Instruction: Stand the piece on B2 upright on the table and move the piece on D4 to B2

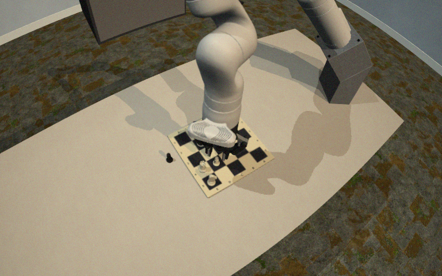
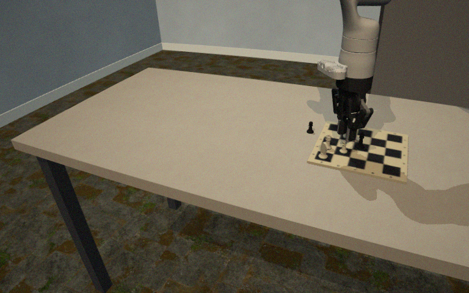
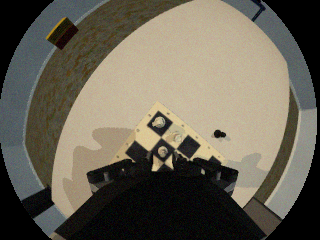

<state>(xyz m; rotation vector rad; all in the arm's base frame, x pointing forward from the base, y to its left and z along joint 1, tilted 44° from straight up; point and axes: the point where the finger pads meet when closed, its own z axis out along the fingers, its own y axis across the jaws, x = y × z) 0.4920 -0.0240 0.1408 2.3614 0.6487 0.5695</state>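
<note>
My hand is 40 mm above the white pawn. The rest, counted from my hand: chessboard (60 mm below, 50 mm behind, 20 mm to the right); white king (70 mm to the right, 30 mm below, 20 mm behind); black pawn (100 mm to the right, 70 mm ahead, 50 mm below).
</note>
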